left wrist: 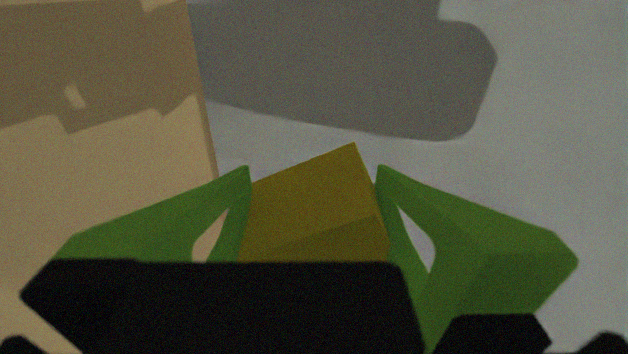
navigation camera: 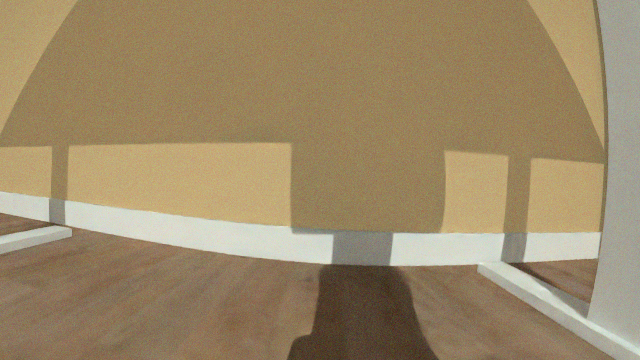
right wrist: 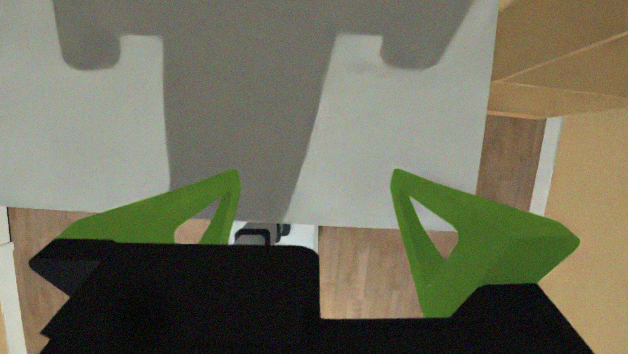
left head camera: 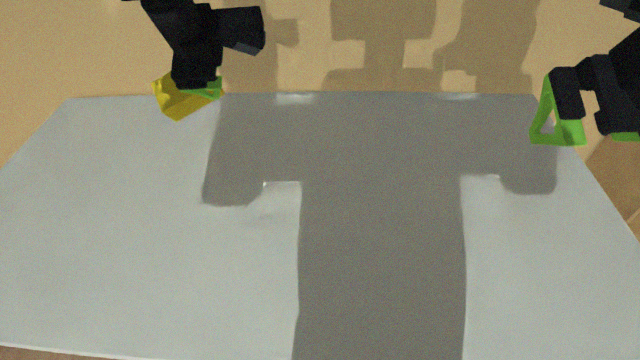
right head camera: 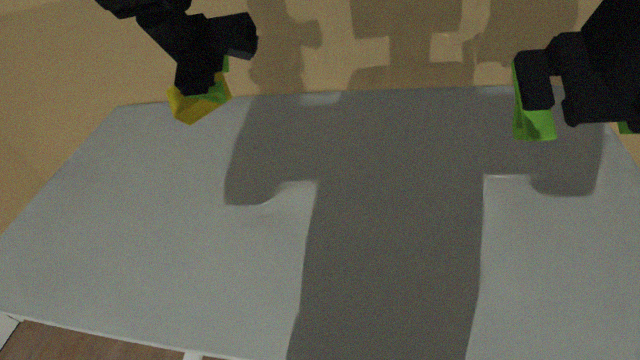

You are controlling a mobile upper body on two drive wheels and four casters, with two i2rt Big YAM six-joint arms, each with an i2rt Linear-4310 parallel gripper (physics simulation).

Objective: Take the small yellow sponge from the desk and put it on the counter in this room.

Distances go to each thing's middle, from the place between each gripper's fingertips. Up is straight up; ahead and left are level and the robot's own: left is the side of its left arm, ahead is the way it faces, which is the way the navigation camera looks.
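Labels:
Small yellow sponge (left head camera: 176,105): from my left hand, 5 cm to the left of it, 2 cm behind it.
My right hand, measured from the small yellow sponge: 24 cm short of it, 49 cm to the right of it, 8 cm above it.

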